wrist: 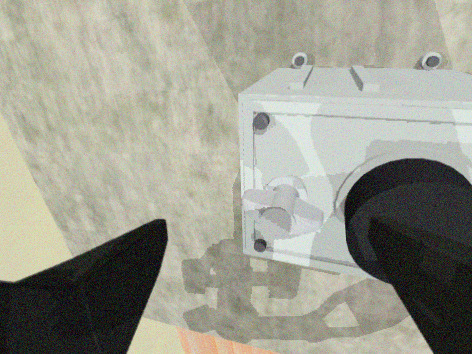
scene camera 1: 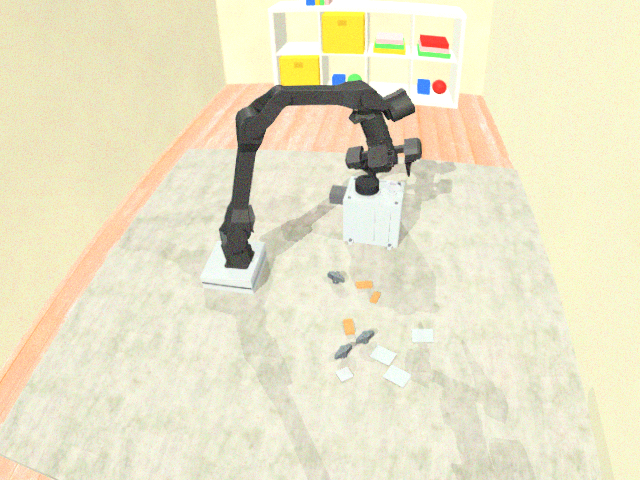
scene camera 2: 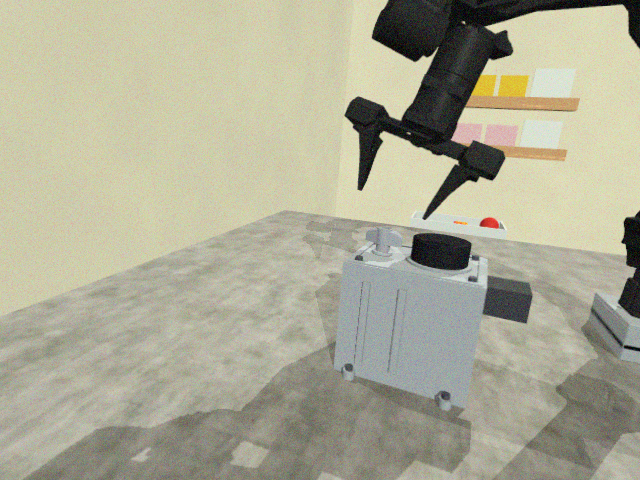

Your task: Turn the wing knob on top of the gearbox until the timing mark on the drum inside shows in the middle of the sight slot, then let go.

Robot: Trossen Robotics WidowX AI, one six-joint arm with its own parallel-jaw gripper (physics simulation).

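Places are measured from the arm's base along level axes (x back, y up, z left), in metres.
Pixels of known places: gripper, fingertip midpoint: (wrist: 267,228) (scene camera 1: 392,177) (scene camera 2: 390,204); arm's base at its link origin: (scene camera 1: 239,259).
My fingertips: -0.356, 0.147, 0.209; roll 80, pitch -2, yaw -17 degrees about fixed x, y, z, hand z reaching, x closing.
Note:
For each thing: its top centre in the pictures, then the offset to it from my fingertips, as dx, dy, dz. "spot": a spot on its surface instead. Level surfaces: height alone.
- light grey gearbox at its top centre: (wrist: 422,251) (scene camera 2: 443,233) (scene camera 1: 367,178) +0.067, -0.023, +0.019
- black cap at a spot on its surface: (wrist: 410,172) (scene camera 1: 368,191) spot: +0.059, -0.040, -0.012
- dark block at a spot on its surface: (scene camera 2: 508,299) spot: +0.143, -0.078, +0.043
- mat at its surface level: dy -0.195
The light grey gearbox (scene camera 1: 359,222) (scene camera 2: 423,330) (wrist: 340,137) stands upright on the mat. Its pale wing knob (scene camera 2: 383,239) (wrist: 287,207) is on top near one end, its wings slanting from upper left to lower right in the wrist view. In the first scene view the knob is too faint to make out clearly. My gripper (scene camera 1: 390,174) (scene camera 2: 392,204) (wrist: 267,228) is open and empty above the gearbox top, clear of the knob. One finger is over the black round cap, the other beyond the gearbox's end. I cannot make out the sight slot, drum or timing mark.
The black cap (scene camera 1: 367,184) (scene camera 2: 440,251) (wrist: 410,172) rises beside the knob. A dark block (scene camera 1: 337,194) (scene camera 2: 508,299) juts from the gearbox's side. Small orange pieces (scene camera 1: 363,284), grey pieces (scene camera 1: 336,277) and pale tiles (scene camera 1: 422,335) lie on the mat (scene camera 1: 180,387).

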